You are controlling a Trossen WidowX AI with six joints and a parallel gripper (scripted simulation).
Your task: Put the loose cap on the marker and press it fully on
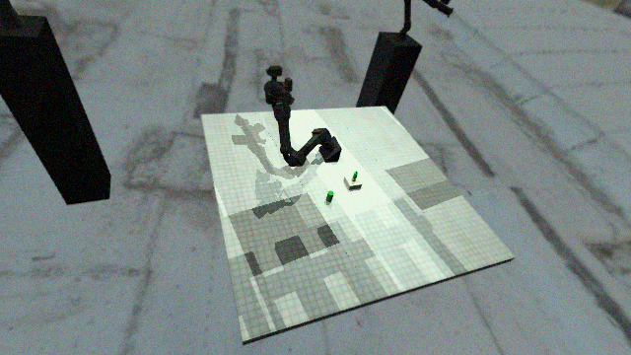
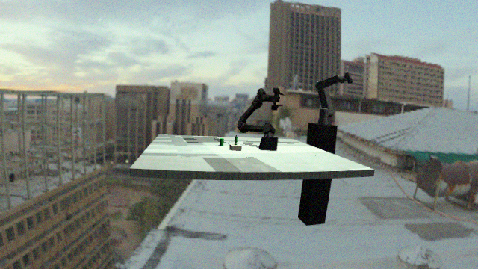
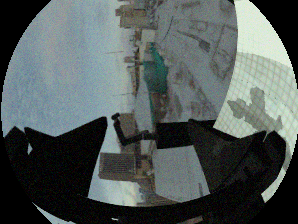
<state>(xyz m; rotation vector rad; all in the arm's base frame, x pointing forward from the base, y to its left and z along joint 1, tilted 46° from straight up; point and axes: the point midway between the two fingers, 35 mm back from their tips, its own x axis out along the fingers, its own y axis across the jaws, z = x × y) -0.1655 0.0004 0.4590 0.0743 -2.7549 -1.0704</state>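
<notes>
Now: the green cap 540 mm ahead of my gripper tip, 200 mm to the left of it and 340 mm below it. The rest, counted from my gripper tip: pale holder block (470 mm ahead, 370 mm to the left, 350 mm below).
</notes>
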